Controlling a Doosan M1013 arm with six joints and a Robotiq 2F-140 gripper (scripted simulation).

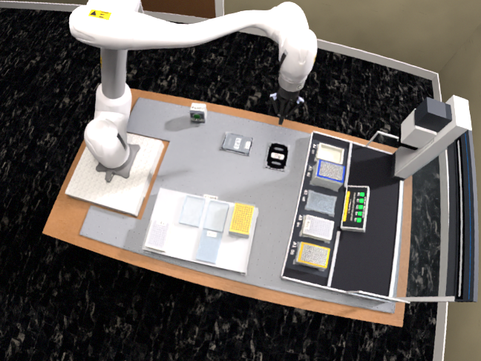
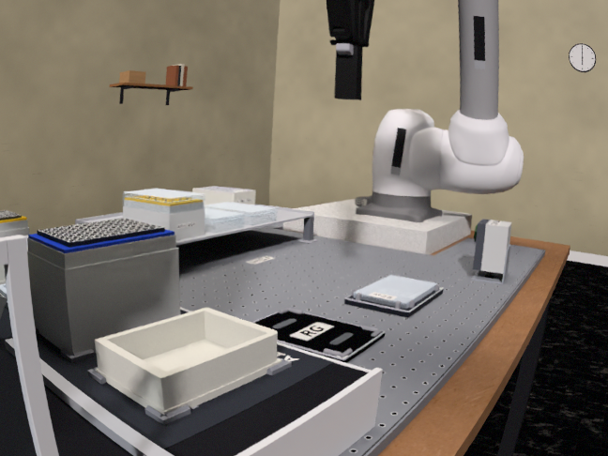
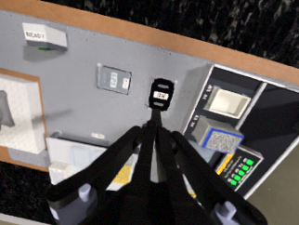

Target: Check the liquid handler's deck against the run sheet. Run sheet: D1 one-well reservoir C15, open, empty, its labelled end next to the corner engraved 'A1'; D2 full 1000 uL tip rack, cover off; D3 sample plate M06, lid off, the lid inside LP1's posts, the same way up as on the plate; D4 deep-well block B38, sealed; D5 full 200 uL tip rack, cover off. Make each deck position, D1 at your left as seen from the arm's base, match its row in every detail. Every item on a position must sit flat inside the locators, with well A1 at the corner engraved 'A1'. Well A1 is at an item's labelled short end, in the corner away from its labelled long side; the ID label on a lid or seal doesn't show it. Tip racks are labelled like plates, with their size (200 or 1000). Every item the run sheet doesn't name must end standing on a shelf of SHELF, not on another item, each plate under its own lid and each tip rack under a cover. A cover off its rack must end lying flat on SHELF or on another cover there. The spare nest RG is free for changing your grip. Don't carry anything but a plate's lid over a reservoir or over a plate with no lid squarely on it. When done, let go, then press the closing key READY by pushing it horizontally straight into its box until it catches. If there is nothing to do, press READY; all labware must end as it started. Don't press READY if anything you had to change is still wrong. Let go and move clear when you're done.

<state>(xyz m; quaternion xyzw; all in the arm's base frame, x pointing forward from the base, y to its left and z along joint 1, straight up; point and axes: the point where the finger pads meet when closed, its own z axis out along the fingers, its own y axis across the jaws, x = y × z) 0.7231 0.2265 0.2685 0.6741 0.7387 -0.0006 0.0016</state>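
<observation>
Now: the ready key box 40 cm behind my hand, 9 cm to the left of it and 25 cm below it. From my hand the other things lie so: blue-rimmed tip rack (26 cm ahead, 10 cm to the right, 19 cm below); then lid (18 cm behind, 1 cm to the left, 30 cm below); then RG nest (3 cm ahead, 1 cm to the right, 31 cm below).
</observation>
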